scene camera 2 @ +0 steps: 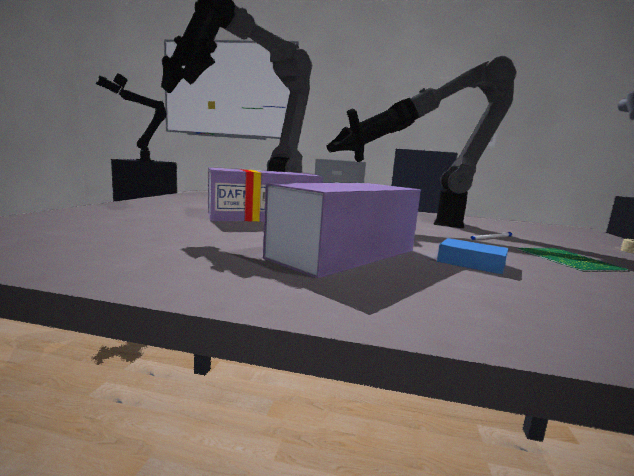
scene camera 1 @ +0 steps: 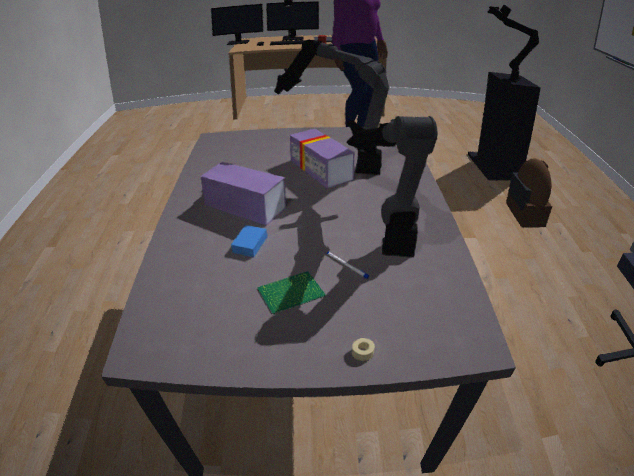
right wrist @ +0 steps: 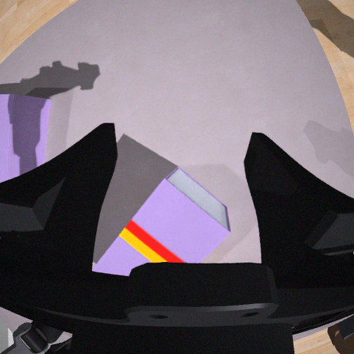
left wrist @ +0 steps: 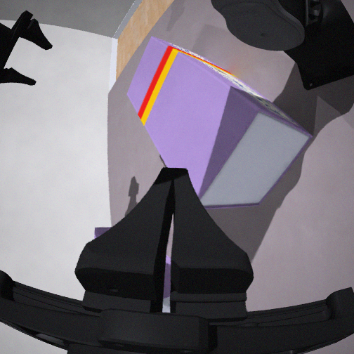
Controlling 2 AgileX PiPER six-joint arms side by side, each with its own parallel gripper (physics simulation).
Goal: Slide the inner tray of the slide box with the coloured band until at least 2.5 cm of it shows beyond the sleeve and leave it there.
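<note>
The slide box with the red and yellow band [scene camera 1: 321, 149] [scene camera 2: 230, 176] [left wrist: 192, 105] [right wrist: 182, 212] lies on the table [scene camera 1: 409, 327]. The light grey end of its inner tray [scene camera 1: 341, 169] [left wrist: 260, 157] [right wrist: 200, 195] shows at the sleeve's mouth, with no tray length visible beyond the sleeve there. The opposite end is hidden in scene camera 1. My left gripper [scene camera 1: 350, 140] [scene camera 2: 328, 147] [left wrist: 174, 182] is shut and empty, above the table near the banded box. My right gripper [scene camera 1: 278, 90] [scene camera 2: 179, 85] [right wrist: 182, 142] is open and empty, high above the table.
A plain purple box [scene camera 1: 233, 189] [scene camera 2: 368, 225] lies near the banded box. A blue block [scene camera 1: 249, 240] [scene camera 2: 473, 255], a pen [scene camera 1: 347, 264] [scene camera 2: 491, 235], a green board [scene camera 1: 290, 292] [scene camera 2: 573, 259] and a tape roll [scene camera 1: 356, 351] lie on the table.
</note>
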